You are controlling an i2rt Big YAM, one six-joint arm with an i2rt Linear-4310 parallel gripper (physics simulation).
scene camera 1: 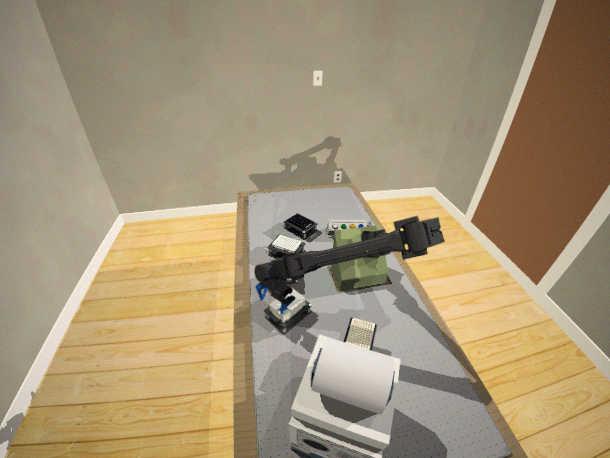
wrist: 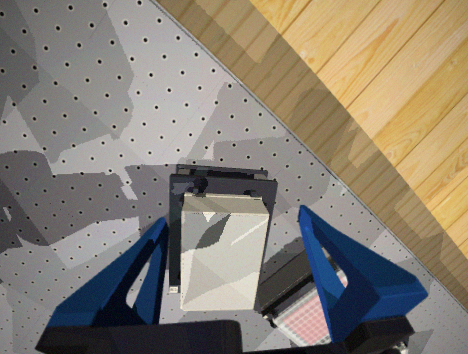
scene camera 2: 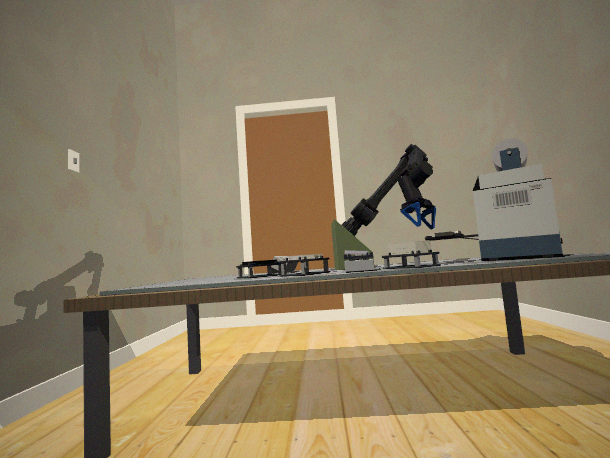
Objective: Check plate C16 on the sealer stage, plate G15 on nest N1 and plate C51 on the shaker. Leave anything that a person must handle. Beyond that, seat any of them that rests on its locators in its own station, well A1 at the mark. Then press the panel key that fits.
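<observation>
A beige plate with wells (scene camera 1: 361, 331) (scene camera 2: 446, 234) lies on the stage projecting from the white sealer (scene camera 1: 345, 425) (scene camera 2: 517, 215). A tall off-white plate (scene camera 1: 290, 306) (scene camera 2: 407, 247) (wrist: 223, 260) rests on a dark raised nest (scene camera 2: 425, 257) (wrist: 223, 185); I cannot read its label. My gripper (scene camera 1: 272, 299) (scene camera 2: 426, 226) (wrist: 232, 217) is open and empty above it, one blue finger at each side. A pink-welled plate (wrist: 305, 320) shows on a neighbouring station, partly behind the right finger in the wrist view. A white-topped plate (scene camera 1: 287, 243) sits on another stand. The key panel (scene camera 1: 347, 223) has white, green, yellow and blue keys.
A black plate or rack (scene camera 1: 300, 223) (scene camera 2: 257, 263) stands towards the table's far end. The green arm mount (scene camera 1: 361, 267) (scene camera 2: 345, 245) stands beside the panel. A white roll (scene camera 1: 354, 376) (scene camera 2: 510, 150) tops the sealer. The wooden table edge (wrist: 280, 100) runs near the nest.
</observation>
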